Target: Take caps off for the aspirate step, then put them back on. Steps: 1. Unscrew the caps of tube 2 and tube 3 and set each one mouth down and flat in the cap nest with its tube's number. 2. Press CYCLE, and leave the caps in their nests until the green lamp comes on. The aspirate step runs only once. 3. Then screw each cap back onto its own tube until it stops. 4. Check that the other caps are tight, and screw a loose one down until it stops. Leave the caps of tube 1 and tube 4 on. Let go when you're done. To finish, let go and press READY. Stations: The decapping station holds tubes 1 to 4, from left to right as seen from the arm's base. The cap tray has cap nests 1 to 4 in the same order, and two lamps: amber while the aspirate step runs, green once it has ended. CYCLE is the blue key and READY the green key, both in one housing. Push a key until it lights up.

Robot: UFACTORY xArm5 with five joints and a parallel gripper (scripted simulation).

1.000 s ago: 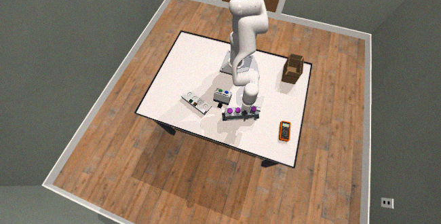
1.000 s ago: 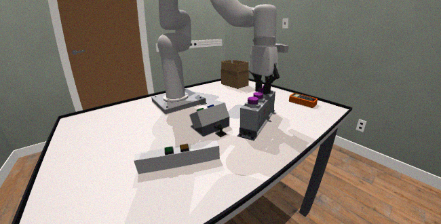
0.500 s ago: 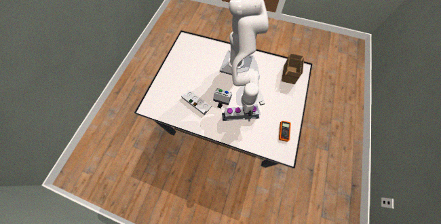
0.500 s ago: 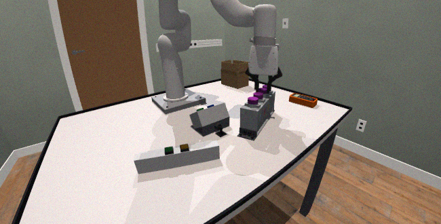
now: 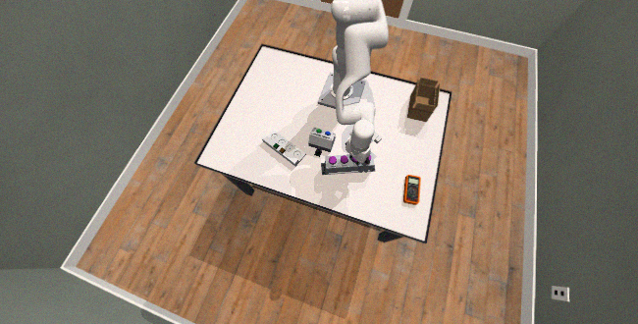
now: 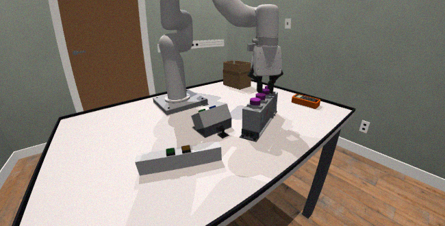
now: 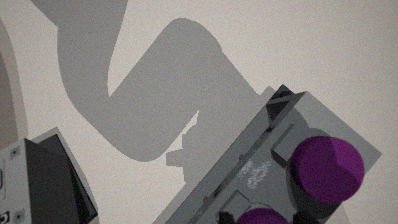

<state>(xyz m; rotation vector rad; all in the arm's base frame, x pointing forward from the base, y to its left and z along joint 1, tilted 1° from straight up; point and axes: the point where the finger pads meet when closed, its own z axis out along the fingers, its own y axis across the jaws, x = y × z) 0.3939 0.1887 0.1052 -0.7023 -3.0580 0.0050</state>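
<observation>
The purple cap lies 10 mm below my hand. Also, from my hand: key housing 80 mm behind, 190 mm to the right, 80 mm below; then blue key 100 mm behind, 170 mm to the right, 60 mm below; then grey decapping station 10 mm ahead, 20 mm to the right, 130 mm below.
</observation>
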